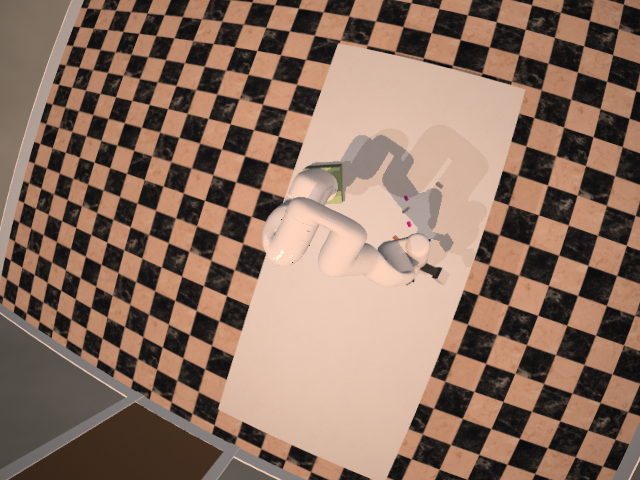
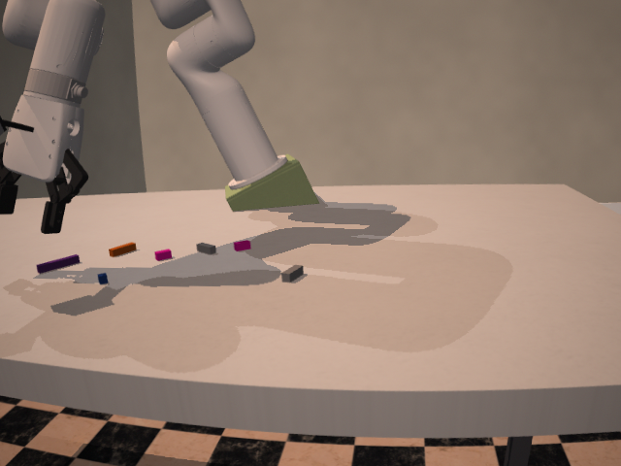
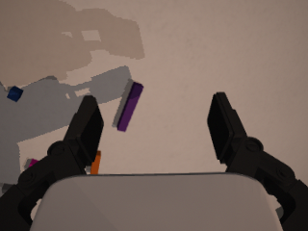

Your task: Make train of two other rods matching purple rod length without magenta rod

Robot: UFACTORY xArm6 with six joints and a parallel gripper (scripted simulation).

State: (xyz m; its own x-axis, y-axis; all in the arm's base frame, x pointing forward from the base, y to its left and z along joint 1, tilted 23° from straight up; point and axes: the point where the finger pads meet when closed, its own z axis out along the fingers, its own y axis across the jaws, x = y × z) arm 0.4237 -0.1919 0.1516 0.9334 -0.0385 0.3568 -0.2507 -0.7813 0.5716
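My hand is 70 mm above the purple rod, 30 mm past it and 20 mm to the right of it. Also, from my hand: orange rod 90 mm to the left, 90 mm behind, 70 mm below; then small blue rod 120 mm to the left, 70 mm below, 40 mm ahead.
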